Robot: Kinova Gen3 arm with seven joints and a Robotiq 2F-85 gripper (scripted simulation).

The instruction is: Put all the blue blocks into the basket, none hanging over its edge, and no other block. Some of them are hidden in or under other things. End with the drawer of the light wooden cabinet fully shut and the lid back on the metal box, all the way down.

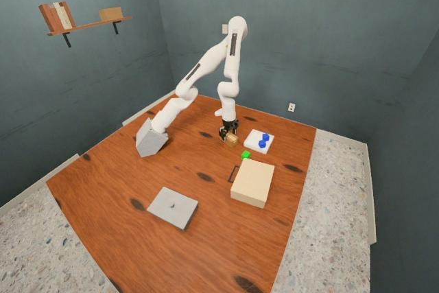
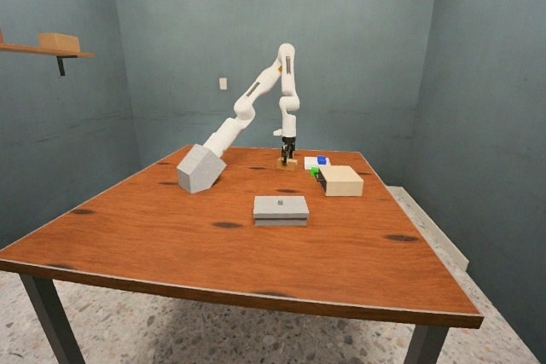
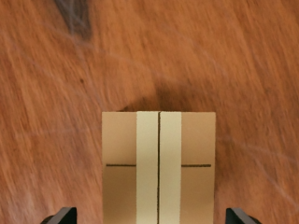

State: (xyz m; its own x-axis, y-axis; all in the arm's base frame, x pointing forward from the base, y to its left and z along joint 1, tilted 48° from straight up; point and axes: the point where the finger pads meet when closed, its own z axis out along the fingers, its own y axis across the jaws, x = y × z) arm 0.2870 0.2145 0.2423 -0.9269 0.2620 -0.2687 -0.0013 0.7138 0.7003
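Now: hand 1 cm past the small box and 2 cm above it. From my hand the other things lie so: white basket (13 cm ahead, 13 cm to the left, 4 cm below); then green block (16 cm ahead, 2 cm to the right, 4 cm below); then red block (2 cm ahead, 4 cm below).
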